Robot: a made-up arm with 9 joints. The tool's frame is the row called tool.
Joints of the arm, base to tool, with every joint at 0 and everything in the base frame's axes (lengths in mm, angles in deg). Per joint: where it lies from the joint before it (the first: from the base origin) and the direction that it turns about. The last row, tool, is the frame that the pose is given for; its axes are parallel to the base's.
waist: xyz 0.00 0.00 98.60 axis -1 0 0
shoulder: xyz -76.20 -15.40 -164.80 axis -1 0 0
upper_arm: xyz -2.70 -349.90 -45.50 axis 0 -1 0
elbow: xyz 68.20 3.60 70.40 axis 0 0 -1
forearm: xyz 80.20 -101.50 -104.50 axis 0 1 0
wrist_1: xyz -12.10 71.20 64.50 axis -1 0 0
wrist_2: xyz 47.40 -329.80 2.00 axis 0 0 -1
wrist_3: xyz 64.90 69.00 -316.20 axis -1 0 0
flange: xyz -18.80 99.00 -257.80 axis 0 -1 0
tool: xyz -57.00 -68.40 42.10
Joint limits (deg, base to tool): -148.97..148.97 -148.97..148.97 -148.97..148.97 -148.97..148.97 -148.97..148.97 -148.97..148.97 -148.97..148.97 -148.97..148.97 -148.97..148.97
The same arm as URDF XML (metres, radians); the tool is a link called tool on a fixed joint. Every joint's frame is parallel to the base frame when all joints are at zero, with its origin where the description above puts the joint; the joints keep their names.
<robot name="arm">
  <link name="base_link"/>
  <link name="link1"/>
  <link name="link2"/>
  <link name="link3"/>
  <link name="link4"/>
  <link name="link5"/>
  <link name="link6"/>
  <link name="link7"/>
  <link name="link8"/>
  <link name="link9"/>
  <link name="tool"/>
  <joint name="waist" type="revolute">
    <parent link="base_link"/>
    <child link="link1"/>
    <origin xyz="0 0 0.0986" rpy="0 0 0"/>
    <axis xyz="-1 0 0"/>
    <limit lower="-2.6" upper="2.6"/>
  </joint>
  <joint name="shoulder" type="revolute">
    <parent link="link1"/>
    <child link="link2"/>
    <origin xyz="-0.0762 -0.0154 -0.1648" rpy="0 0 0"/>
    <axis xyz="-1 0 0"/>
    <limit lower="-2.6" upper="2.6"/>
  </joint>
  <joint name="upper_arm" type="revolute">
    <parent link="link2"/>
    <child link="link3"/>
    <origin xyz="-0.0027 -0.3499 -0.0455" rpy="0 0 0"/>
    <axis xyz="0 -1 0"/>
    <limit lower="-2.6" upper="2.6"/>
  </joint>
  <joint name="elbow" type="revolute">
    <parent link="link3"/>
    <child link="link4"/>
    <origin xyz="0.0682 0.0036 0.0704" rpy="0 0 0"/>
    <axis xyz="0 0 -1"/>
    <limit lower="-2.6" upper="2.6"/>
  </joint>
  <joint name="forearm" type="revolute">
    <parent link="link4"/>
    <child link="link5"/>
    <origin xyz="0.0802 -0.1015 -0.1045" rpy="0 0 0"/>
    <axis xyz="0 1 0"/>
    <limit lower="-2.6" upper="2.6"/>
  </joint>
  <joint name="wrist_1" type="revolute">
    <parent link="link5"/>
    <child link="link6"/>
    <origin xyz="-0.0121 0.0712 0.0645" rpy="0 0 0"/>
    <axis xyz="-1 0 0"/>
    <limit lower="-2.6" upper="2.6"/>
  </joint>
  <joint name="wrist_2" type="revolute">
    <parent link="link6"/>
    <child link="link7"/>
    <origin xyz="0.0474 -0.3298 0.002" rpy="0 0 0"/>
    <axis xyz="0 0 -1"/>
    <limit lower="-2.6" upper="2.6"/>
  </joint>
  <joint name="wrist_3" type="revolute">
    <parent link="link7"/>
    <child link="link8"/>
    <origin xyz="0.0649 0.069 -0.3162" rpy="0 0 0"/>
    <axis xyz="-1 0 0"/>
    <limit lower="-2.6" upper="2.6"/>
  </joint>
  <joint name="flange" type="revolute">
    <parent link="link8"/>
    <child link="link9"/>
    <origin xyz="-0.0188 0.099 -0.2578" rpy="0 0 0"/>
    <axis xyz="0 -1 0"/>
    <limit lower="-2.6" upper="2.6"/>
  </joint>
  <joint name="tool_fixed" type="fixed">
    <parent link="link9"/>
    <child link="tool"/>
    <origin xyz="-0.057 -0.0684 0.0421" rpy="0 0 0"/>
  </joint>
</robot>

